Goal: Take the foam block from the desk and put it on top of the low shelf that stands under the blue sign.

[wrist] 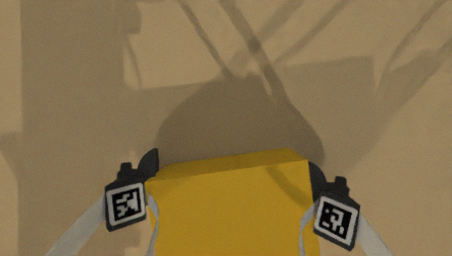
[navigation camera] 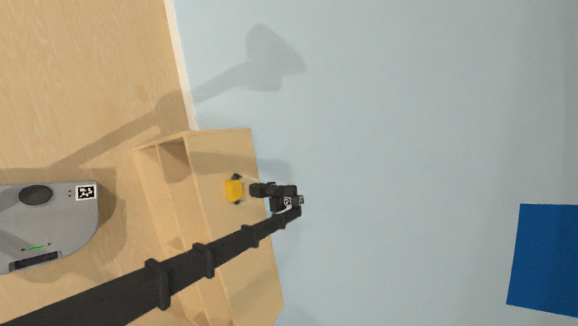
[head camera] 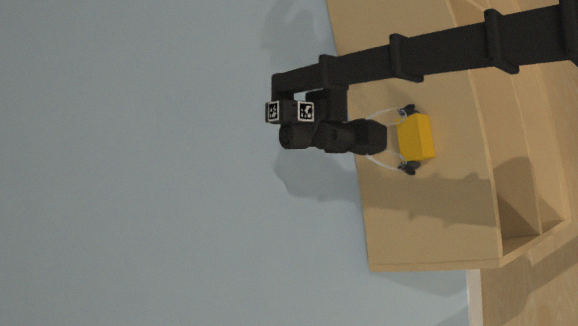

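Where they show: gripper, fingertip midpoint: [wrist: 231, 174] [head camera: 416, 139]; robot's base, origin of the base link: [navigation camera: 36, 194].
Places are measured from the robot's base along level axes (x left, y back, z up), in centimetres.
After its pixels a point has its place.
Note:
The yellow foam block [head camera: 416, 142] @[x -51.8, y 1.4, z 65.9 cm] [navigation camera: 233, 192] @[x -51.4, y 3.2, z 65.8 cm] [wrist: 230, 215] @[x -54.4, y 2.2, z 65.8 cm] is between the two fingertips of my gripper [head camera: 410, 138] @[x -55.4, y 2.1, z 61.1 cm] [navigation camera: 237, 189] @[x -55.4, y 2.1, z 61.1 cm] [wrist: 231, 174] @[x -55.4, y 2.1, z 61.1 cm], which is shut on it. The block is over the top board of the low wooden shelf [head camera: 425, 240] @[x -51.9, y -19.5, z 61.1 cm] [navigation camera: 225, 142] @[x -51.6, y -20.1, z 61.0 cm] [wrist: 70, 100] @[x -60.2, y -10.2, z 61.1 cm], nearer its end than its middle. In the wrist view a dark shadow lies on the board right by the block. Whether the block touches the board is hard to tell. The blue sign [navigation camera: 545, 255] @[x -84.0, y 26.2, z 172.3 cm] is on the wall at the right of the navigation view. The desk does not show.
My telescoping arm [head camera: 445, 47] @[x -24.7, y 10.3, z 96.4 cm] [navigation camera: 180, 267] @[x -13.8, y 8.7, z 96.6 cm] reaches across the shelf. The wrist joints are close to the blue-grey wall [head camera: 150, 150] @[x -78.1, y -0.3, z 111.2 cm] [navigation camera: 400, 125] @[x -73.5, y -20.7, z 131.8 cm] behind it. The open compartments face the wooden floor [head camera: 540, 300] @[x -40.3, y -50.8, z 0.1 cm] [navigation camera: 75, 75] @[x -9.9, y -56.6, z 0.1 cm], where my grey base [navigation camera: 55, 215] @[x -4.6, y 8.2, z 16.0 cm] stands.

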